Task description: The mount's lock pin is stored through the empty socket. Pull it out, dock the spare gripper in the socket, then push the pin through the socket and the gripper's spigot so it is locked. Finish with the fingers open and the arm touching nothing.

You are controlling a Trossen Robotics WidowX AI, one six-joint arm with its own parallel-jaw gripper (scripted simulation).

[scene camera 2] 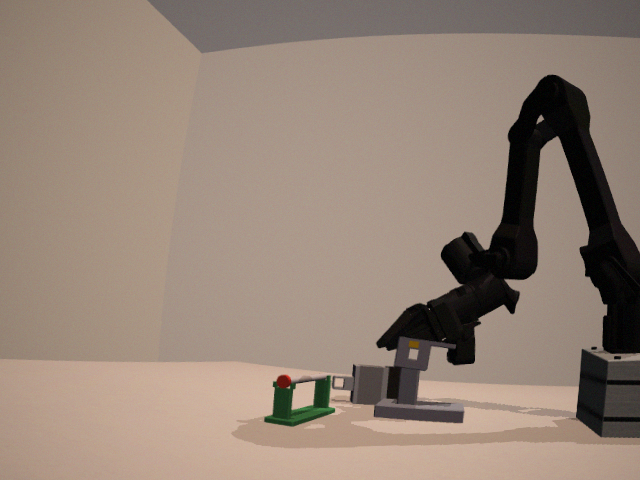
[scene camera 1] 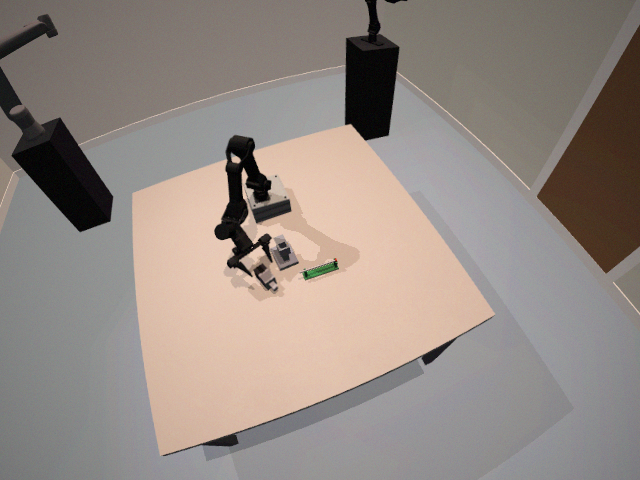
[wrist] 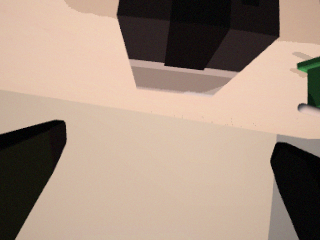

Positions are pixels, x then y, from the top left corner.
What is my gripper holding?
Nothing.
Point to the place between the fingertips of my gripper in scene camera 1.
262,269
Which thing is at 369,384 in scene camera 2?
A spare gripper.
